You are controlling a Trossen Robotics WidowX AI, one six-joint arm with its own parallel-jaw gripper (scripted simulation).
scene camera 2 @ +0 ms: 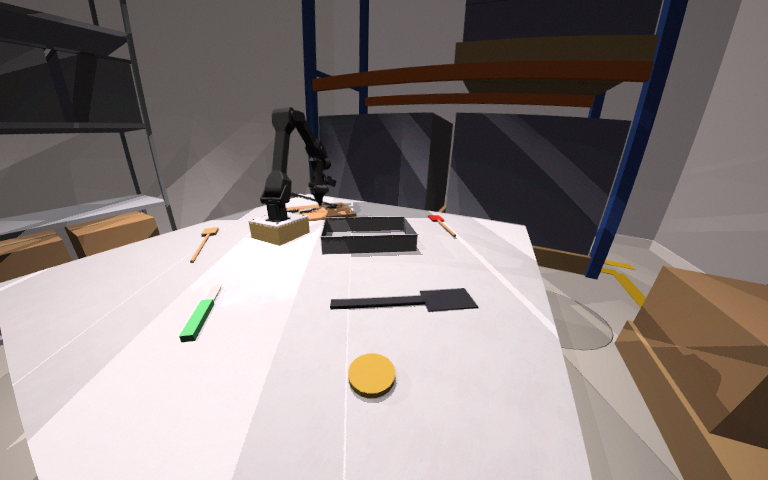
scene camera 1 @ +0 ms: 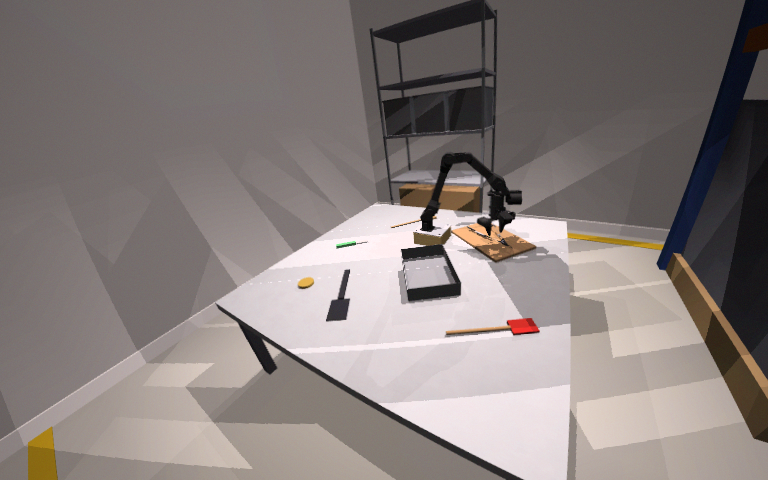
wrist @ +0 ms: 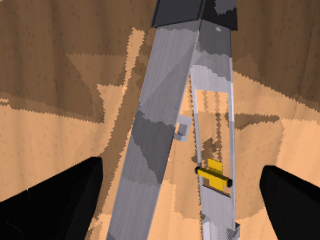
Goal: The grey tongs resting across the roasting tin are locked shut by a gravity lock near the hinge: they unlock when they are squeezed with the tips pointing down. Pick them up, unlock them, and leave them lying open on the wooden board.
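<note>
Gripper open, holding nothing. A wooden board, a black spatula and a green-handled tool are also visible to me.
</note>
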